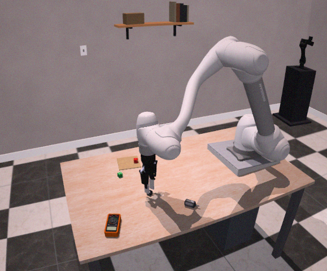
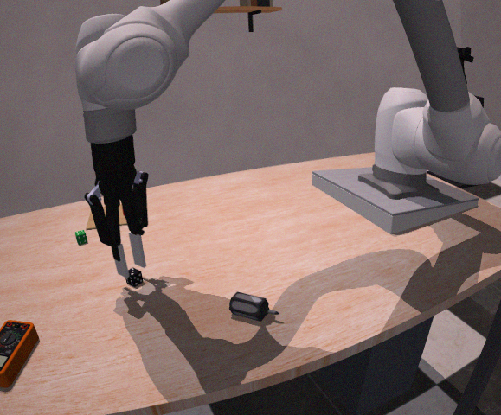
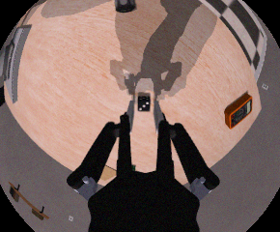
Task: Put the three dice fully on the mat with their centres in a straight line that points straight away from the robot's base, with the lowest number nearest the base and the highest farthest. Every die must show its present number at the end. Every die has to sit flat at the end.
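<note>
The black die is 5 cm below my hand. Round my hand: orange multimeter (23 cm ahead, 19 cm to the left, 4 cm below); then dark cylindrical part (19 cm behind, 16 cm to the left, 4 cm below); then green die (13 cm ahead, 22 cm to the right, 5 cm below).
</note>
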